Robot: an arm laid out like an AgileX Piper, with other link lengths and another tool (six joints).
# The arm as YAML. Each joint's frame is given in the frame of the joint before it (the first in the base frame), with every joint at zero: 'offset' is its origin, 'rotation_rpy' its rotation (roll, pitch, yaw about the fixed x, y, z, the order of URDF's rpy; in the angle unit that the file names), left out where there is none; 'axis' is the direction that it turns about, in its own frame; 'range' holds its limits. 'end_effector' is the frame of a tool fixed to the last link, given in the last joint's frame.
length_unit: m
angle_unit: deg
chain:
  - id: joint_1
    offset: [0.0, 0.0, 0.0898]
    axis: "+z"
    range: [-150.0, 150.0]
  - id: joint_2
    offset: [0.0, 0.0, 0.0]
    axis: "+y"
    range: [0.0, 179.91]
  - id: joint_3
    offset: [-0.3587, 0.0, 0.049]
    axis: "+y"
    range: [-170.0, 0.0]
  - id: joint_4
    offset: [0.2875, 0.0, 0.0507]
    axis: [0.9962, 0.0, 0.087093]
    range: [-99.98, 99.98]
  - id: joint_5
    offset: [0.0, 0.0, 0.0]
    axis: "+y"
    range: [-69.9, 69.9]
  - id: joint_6
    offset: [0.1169, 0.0, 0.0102]
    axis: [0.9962, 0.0, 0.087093]
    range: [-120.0, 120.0]
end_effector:
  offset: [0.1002, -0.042, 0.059]
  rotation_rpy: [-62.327, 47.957, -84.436]
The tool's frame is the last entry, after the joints.
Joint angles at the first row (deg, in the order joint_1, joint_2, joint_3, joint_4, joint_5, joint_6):
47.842, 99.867, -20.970, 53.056, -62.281, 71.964
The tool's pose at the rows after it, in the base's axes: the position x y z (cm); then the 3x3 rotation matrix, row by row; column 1 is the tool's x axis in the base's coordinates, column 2 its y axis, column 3 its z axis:
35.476 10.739 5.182; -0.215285 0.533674 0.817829; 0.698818 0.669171 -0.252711; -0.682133 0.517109 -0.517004
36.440 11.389 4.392; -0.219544 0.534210 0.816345; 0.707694 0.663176 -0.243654; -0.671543 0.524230 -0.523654
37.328 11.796 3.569; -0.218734 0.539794 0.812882; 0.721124 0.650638 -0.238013; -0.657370 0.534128 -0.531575
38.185 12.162 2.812; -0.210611 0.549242 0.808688; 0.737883 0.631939 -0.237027; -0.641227 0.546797 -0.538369
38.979 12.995 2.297; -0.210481 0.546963 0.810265; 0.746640 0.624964 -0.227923; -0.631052 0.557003 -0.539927
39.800 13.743 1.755; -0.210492 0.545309 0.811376; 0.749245 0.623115 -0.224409; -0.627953 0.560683 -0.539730
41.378 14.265 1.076; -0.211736 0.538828 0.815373; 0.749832 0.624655 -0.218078; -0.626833 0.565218 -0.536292
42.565 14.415 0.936; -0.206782 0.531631 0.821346; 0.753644 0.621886 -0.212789; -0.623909 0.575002 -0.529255
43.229 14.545 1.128; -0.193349 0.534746 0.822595; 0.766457 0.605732 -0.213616; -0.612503 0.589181 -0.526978
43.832 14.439 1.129; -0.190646 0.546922 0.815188; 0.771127 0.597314 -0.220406; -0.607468 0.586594 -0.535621
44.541 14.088 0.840; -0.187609 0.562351 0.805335; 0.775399 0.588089 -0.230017; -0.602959 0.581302 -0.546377
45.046 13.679 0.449; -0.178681 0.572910 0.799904; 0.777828 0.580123 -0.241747; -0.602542 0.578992 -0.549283
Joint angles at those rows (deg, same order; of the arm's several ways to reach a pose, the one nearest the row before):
46.123, 102.043, -22.345, 51.394, -62.051, 73.511
45.149, 104.336, -23.948, 49.732, -61.995, 75.173
44.060, 106.456, -25.381, 48.300, -61.995, 77.064
43.202, 108.460, -26.987, 47.614, -62.051, 78.781
43.086, 110.180, -28.763, 47.097, -62.052, 79.699
42.973, 112.013, -30.654, 46.812, -62.051, 79.984
41.483, 114.420, -33.174, 44.806, -61.937, 80.443
40.165, 115.565, -34.778, 43.202, -61.937, 80.844
39.648, 115.738, -36.039, 43.373, -61.536, 81.074
38.847, 115.795, -37.356, 43.717, -60.047, 80.329
37.643, 116.310, -38.675, 43.717, -58.670, 79.869
36.784, 117.171, -39.478, 43.717, -58.499, 79.871

